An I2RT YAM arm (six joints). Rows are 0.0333 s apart.
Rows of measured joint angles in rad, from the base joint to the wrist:
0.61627, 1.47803, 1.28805, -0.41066, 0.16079, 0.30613
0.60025, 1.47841, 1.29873, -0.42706, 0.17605, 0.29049
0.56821, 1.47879, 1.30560, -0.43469, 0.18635, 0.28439
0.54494, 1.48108, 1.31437, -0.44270, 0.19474, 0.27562
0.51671, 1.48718, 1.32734, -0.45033, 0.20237, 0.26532
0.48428, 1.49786, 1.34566, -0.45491, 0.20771, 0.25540
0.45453, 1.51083, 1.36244, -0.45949, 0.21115, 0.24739
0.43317, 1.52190, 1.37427, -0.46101, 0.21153, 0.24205
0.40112, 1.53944, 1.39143, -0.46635, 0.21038, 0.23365
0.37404, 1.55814, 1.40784, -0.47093, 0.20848, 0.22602
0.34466, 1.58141, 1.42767, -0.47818, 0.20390, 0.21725
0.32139, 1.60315, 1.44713, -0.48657, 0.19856, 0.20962
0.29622, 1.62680, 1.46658, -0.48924, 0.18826, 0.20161
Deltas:
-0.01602, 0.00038, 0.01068, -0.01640, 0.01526, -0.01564
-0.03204, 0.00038, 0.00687, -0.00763, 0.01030, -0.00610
-0.02327, 0.00229, 0.00877, -0.00801, 0.00839, -0.00877
-0.02823, 0.00610, 0.01297, -0.00763, 0.00763, -0.01030
-0.03243, 0.01068, 0.01832, -0.00458, 0.00534, -0.00992
-0.02975, 0.01297, 0.01678, -0.00458, 0.00344, -0.00801
-0.02136, 0.01107, 0.01183, -0.00152, 0.00038, -0.00534
-0.03205, 0.01754, 0.01716, -0.00534, -0.00115, -0.00840
-0.02708, 0.01870, 0.01641, -0.00458, -0.00190, -0.00763
-0.02938, 0.02327, 0.01983, -0.00725, -0.00458, -0.00877
-0.02327, 0.02174, 0.01946, -0.00839, -0.00534, -0.00763
-0.02517, 0.02365, 0.01945, -0.00267, -0.01030, -0.00801

